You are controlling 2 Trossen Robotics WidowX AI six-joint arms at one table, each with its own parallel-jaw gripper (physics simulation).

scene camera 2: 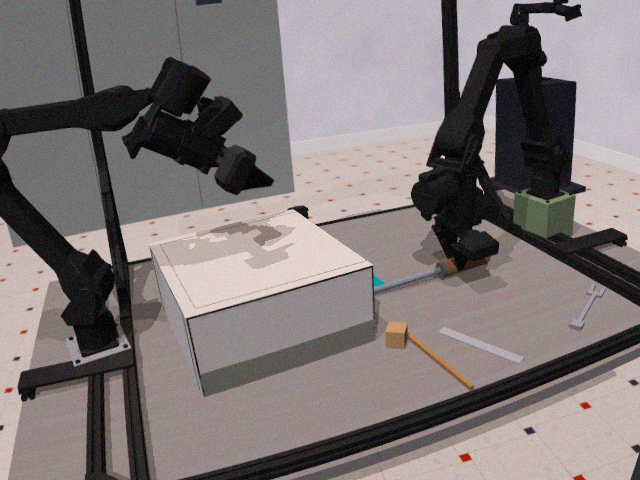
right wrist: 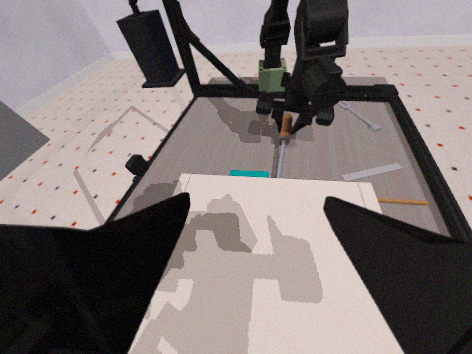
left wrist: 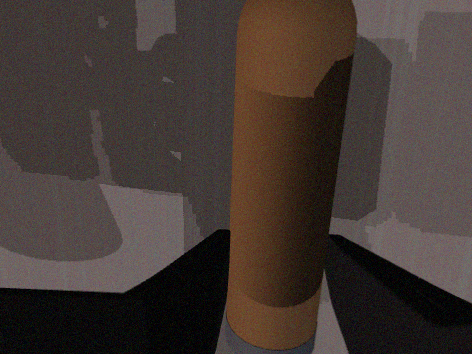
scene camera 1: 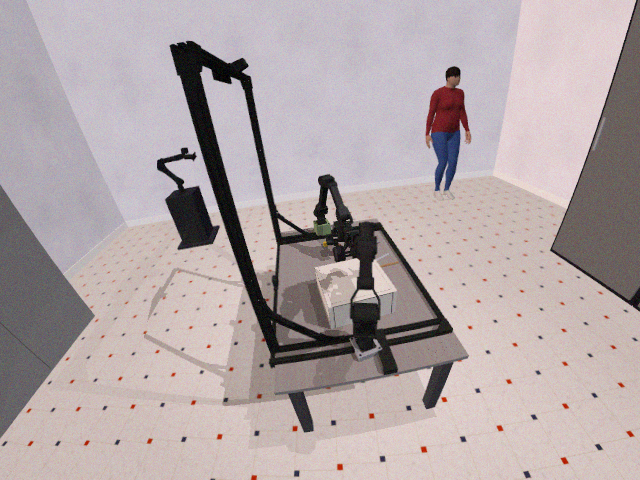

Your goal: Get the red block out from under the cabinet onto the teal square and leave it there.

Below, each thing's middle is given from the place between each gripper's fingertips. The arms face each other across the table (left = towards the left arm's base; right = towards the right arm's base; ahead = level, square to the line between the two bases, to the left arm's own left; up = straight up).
Now: left hand 10 cm to the left of the hook tool (left wrist: 293, 72) and 4 cm past it. Round my left hand: white cabinet (scene camera 2: 231, 343): 39 cm to the right, 4 cm above, 3 cm behind.
I see my right gripper 190 mm above the white cabinet, 30 mm to the left of it and 10 mm short of it. Also, from my right hand: hook tool: 260 mm to the left, 240 mm below.
